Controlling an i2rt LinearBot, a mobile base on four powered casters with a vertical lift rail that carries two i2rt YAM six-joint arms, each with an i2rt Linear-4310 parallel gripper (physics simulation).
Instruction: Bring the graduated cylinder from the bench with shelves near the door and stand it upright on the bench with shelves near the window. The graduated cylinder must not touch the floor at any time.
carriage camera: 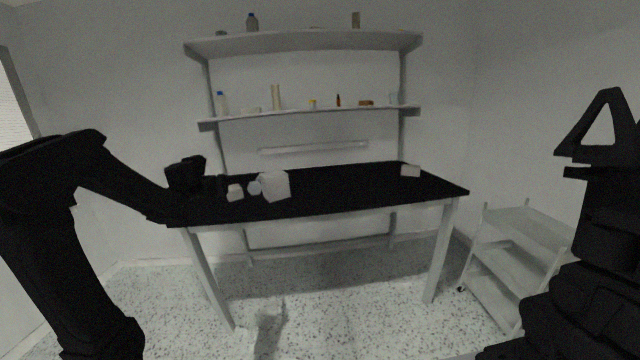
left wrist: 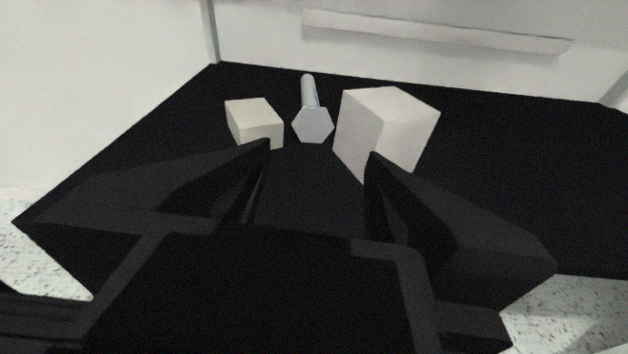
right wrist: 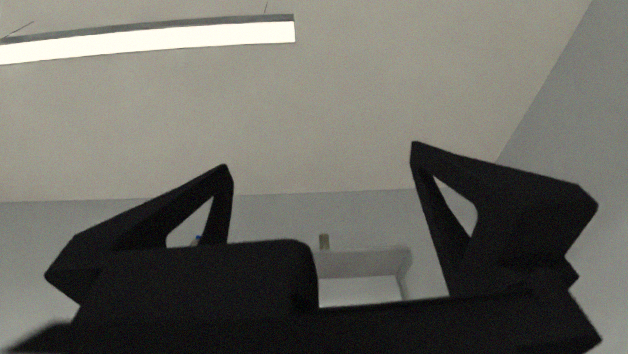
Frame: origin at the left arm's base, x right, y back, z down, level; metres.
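Seen in the pictures: left gripper, fingertip midpoint: (carriage camera: 221, 178) (left wrist: 318, 155); right gripper, fingertip midpoint: (carriage camera: 639, 90) (right wrist: 318, 162).
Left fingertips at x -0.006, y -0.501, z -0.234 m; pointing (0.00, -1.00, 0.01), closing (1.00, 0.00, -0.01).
Offsets run from my left fingertips to a thing's top centre. "spot": to the spot under its first point. Level surfaces: height alone.
The graduated cylinder @(spot: dx -0.021, dy -0.351, dz +0.174 m) (carriage camera: 254, 188) (left wrist: 308, 92) lies on its side on the black bench top @(dz +0.214 m) (carriage camera: 345, 185) (left wrist: 525, 150), its hexagonal base facing the cameras and its tube pointing toward the back wall. It lies between a small white block @(dx -0.146, dy -0.344, dz +0.156 m) (carriage camera: 235, 192) (left wrist: 254, 116) and a larger white block @(dx +0.109, dy -0.313, dz +0.084 m) (carriage camera: 274, 185) (left wrist: 387, 117). My left gripper (left wrist: 318, 155) is partly open and empty, over the bench in front of the cylinder's base, apart from it. In the carriage view its fingers blend into the black top. My right gripper (right wrist: 318, 162) is wide open and empty, raised at the right, away from the bench.
Two shelves (carriage camera: 305, 41) (carriage camera: 300, 114) above the bench hold bottles and small containers. Another white block @(dx +0.969, dy -0.518, dz +0.156 m) (carriage camera: 410, 170) lies at the bench's right end. A cart (carriage camera: 530, 225) stands right of the bench. A window (carriage camera: 12, 110) shows at the left edge.
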